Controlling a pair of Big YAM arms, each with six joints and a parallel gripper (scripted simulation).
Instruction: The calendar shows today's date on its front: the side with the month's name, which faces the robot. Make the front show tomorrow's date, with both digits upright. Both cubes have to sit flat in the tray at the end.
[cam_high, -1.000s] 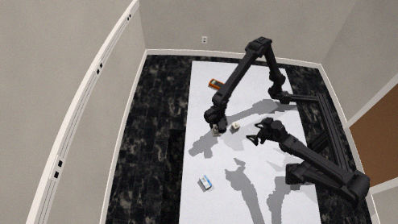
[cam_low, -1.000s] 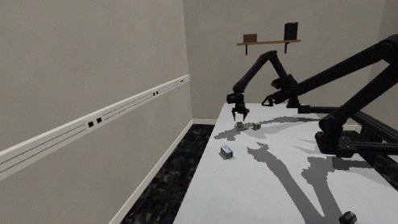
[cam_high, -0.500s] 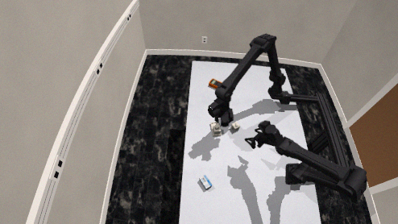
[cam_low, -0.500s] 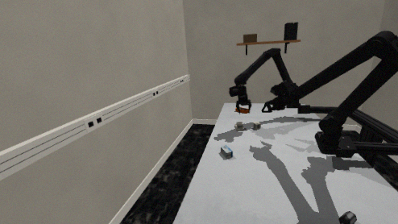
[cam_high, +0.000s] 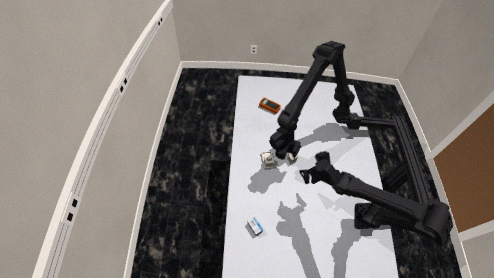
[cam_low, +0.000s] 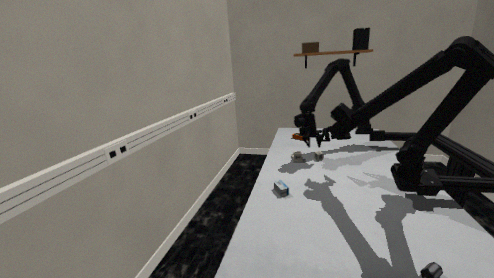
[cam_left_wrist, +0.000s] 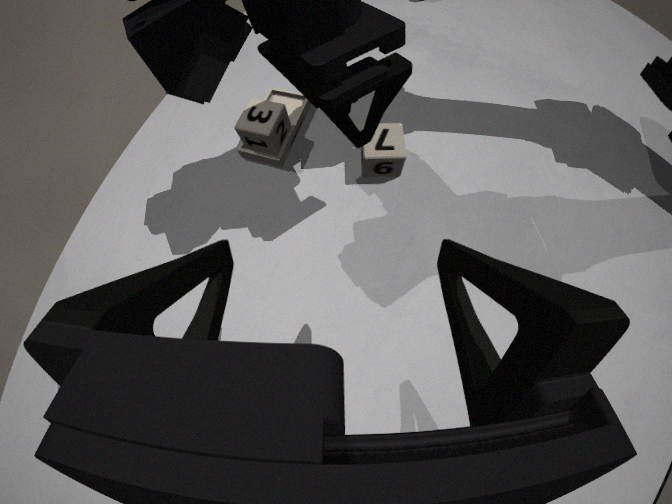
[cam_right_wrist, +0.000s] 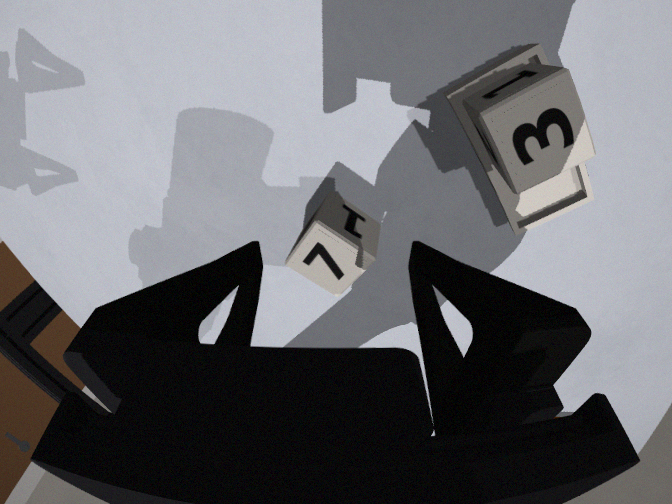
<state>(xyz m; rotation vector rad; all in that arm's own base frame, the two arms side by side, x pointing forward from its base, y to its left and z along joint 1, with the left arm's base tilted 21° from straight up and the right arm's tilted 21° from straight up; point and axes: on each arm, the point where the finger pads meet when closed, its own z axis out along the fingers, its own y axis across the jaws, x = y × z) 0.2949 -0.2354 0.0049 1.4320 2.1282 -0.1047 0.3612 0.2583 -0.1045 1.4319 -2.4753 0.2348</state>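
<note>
Now: the cream tray 10 cm ahead of my right hand, 9 cm below it and 2 cm to the right of it. Also, from my right hand: orange multimeter: 42 cm to the right, 8 cm below, 7 cm ahead.
</note>
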